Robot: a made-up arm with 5 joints.
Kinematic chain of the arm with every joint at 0, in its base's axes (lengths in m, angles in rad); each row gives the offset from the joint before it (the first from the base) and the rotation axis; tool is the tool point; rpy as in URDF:
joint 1: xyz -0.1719 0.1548 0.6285 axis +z
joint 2: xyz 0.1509 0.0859 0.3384 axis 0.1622 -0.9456 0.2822
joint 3: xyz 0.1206 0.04 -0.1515 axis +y
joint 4: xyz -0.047 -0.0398 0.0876 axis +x
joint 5: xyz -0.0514 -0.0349 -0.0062 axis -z
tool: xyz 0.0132 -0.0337 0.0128 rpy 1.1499 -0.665 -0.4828
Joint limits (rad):
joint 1: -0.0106..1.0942
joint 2: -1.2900..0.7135
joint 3: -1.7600..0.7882
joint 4: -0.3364..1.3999
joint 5: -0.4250..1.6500
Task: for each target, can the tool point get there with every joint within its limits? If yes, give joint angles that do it. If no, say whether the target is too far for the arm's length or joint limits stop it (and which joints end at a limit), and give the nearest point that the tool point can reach.
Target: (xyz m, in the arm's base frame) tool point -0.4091 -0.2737 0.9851
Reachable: no: joint limits stop it (at a limit: joint 1, joint 2, joint 4) | nearest point -0.2651 0.0621 0.8644 | short by 0.385 m
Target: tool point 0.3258 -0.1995 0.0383
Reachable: no: too far | nearest point 0.0668 0.1899 0.6778 | short by 0.792 m
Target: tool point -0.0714 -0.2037 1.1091
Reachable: no: joint limits stop it (at a limit: joint 1, joint 2) | nearest point -0.2428 0.0895 0.9081 | short by 0.395 m
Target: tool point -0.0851 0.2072 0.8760
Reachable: yes | joints 0.2623 -0.1858 -0.3706 -0.1612 1.2084
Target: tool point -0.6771 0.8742 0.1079
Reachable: no: too far | nearest point -0.1100 0.4653 0.6995 | short by 0.916 m
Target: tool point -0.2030 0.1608 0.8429
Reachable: yes | joints 0.6858 -1.1064 -1.0622 0.8588 0.1011
